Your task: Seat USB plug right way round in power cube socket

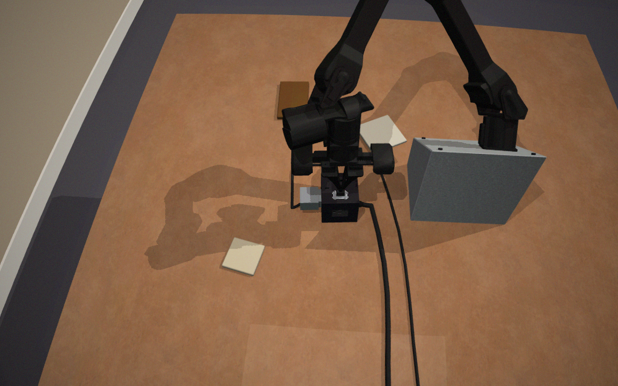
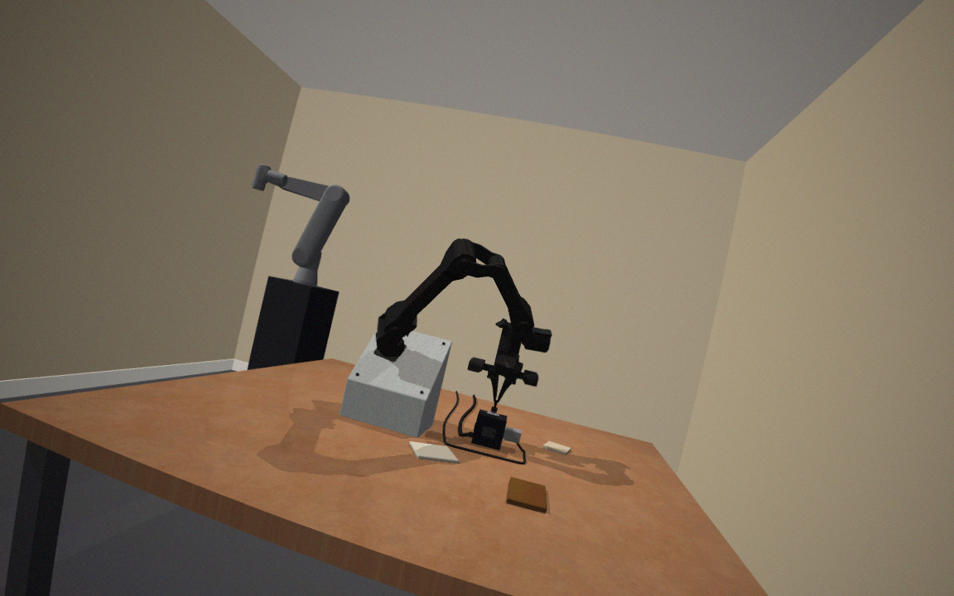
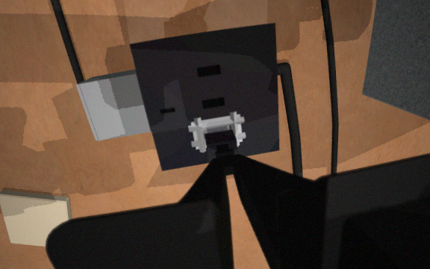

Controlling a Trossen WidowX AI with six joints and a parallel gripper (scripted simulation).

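My gripper tip is now 2 cm above the dark USB plug. Round my gripper tip: brown tile: 17 cm ahead, 32 cm to the right, 10 cm below; then light grey socket frame: 4 cm below.
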